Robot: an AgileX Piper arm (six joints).
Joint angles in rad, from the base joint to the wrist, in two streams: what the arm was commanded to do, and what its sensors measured. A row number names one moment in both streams.
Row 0, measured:
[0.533, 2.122, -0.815, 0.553, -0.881, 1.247]
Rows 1 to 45, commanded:
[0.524, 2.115, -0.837, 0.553, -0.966, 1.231]
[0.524, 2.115, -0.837, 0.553, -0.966, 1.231]
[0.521, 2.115, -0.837, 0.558, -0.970, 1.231]
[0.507, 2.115, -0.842, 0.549, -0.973, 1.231]
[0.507, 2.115, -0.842, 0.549, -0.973, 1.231]
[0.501, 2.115, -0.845, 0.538, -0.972, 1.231]
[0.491, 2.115, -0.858, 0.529, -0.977, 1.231]
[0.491, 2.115, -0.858, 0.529, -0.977, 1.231]
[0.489, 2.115, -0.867, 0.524, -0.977, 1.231]
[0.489, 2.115, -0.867, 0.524, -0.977, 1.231]
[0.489, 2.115, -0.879, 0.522, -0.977, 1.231]
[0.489, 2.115, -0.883, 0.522, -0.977, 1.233]
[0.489, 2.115, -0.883, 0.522, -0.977, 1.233]
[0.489, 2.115, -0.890, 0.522, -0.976, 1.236]
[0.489, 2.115, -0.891, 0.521, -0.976, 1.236]
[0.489, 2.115, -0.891, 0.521, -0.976, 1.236]
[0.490, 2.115, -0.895, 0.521, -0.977, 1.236]
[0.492, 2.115, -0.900, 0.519, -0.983, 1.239]
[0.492, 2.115, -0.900, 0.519, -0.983, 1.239]
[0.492, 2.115, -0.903, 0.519, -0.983, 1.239]
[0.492, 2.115, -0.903, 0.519, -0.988, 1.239]
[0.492, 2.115, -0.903, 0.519, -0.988, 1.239]
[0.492, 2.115, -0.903, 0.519, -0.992, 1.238]
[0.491, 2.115, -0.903, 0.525, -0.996, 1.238]
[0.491, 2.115, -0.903, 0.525, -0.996, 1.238]
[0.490, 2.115, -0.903, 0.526, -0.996, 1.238]
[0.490, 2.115, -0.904, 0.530, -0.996, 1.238]
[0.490, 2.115, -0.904, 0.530, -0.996, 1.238]
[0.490, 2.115, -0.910, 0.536, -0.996, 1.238]
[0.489, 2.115, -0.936, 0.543, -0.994, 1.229]
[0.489, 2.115, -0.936, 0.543, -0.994, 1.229]
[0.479, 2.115, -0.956, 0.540, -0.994, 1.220]
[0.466, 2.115, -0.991, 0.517, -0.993, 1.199]
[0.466, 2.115, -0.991, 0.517, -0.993, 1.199]
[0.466, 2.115, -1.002, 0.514, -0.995, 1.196]
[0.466, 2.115, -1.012, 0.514, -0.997, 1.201]
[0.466, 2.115, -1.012, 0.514, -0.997, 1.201]
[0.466, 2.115, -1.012, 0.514, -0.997, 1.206]
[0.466, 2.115, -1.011, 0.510, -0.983, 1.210]
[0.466, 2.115, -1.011, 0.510, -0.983, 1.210]
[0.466, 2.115, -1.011, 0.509, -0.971, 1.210]
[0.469, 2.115, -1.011, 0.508, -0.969, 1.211]
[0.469, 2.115, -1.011, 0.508, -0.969, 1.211]
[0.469, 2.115, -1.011, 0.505, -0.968, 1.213]
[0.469, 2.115, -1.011, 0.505, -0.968, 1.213]
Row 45, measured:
[0.501, 2.129, -0.916, 0.612, -0.717, 1.220]
